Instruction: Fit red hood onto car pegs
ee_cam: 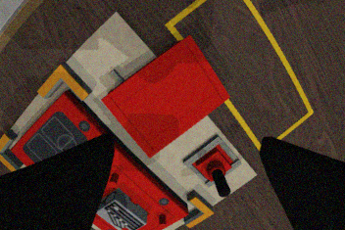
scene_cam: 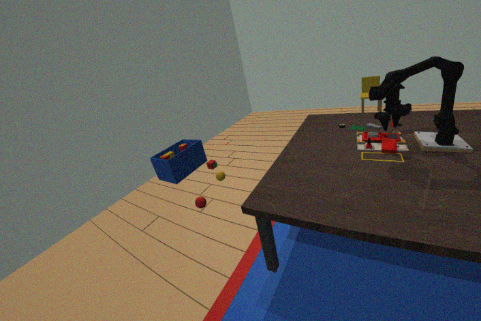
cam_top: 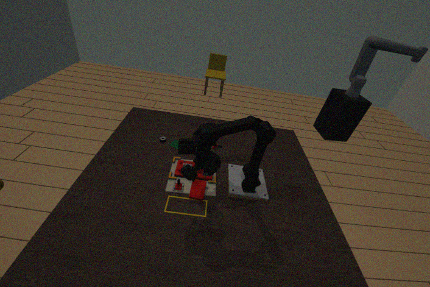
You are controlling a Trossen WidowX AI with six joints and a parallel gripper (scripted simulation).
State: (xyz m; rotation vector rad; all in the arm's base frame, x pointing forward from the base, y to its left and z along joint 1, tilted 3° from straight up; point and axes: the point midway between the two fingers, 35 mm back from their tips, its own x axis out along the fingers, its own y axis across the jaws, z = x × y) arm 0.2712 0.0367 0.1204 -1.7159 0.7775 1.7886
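My gripper tip is 10 cm above the red hood and 1 cm to the left of it. From my gripper tip the other things lie so: grey piece: 36 cm to the right, 12 cm below, 3 cm ahead; green plate: 35 cm to the right, 13 cm ahead, 12 cm below; grey jig plate: 12 cm to the right, 11 cm below, 3 cm ahead.
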